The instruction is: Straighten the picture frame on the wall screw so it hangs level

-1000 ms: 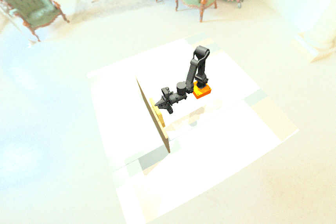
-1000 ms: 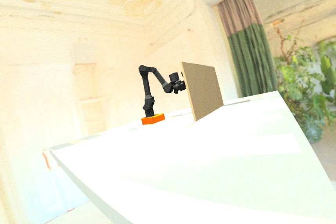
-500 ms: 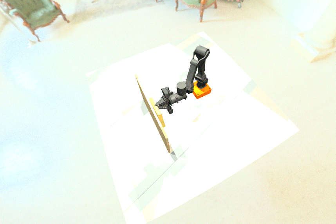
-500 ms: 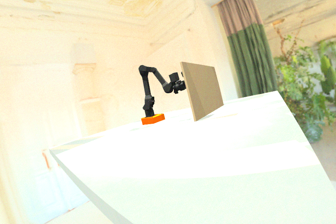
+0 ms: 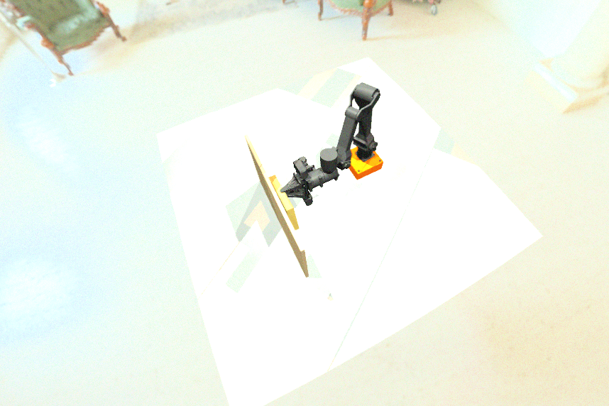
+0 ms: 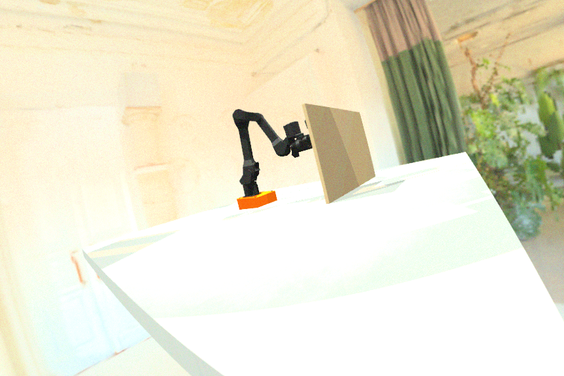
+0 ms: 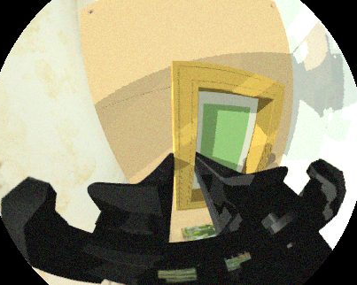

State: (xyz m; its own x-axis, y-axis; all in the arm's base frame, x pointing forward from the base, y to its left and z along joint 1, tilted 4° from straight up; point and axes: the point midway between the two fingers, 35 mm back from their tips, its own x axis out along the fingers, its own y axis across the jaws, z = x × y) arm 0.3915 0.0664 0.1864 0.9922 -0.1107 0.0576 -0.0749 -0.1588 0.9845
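The gold picture frame is 1 cm ahead of my gripper tip, 1 cm to the left of it and 5 cm below it. Round my gripper tip: tan wall panel (2 cm ahead, 6 cm below).
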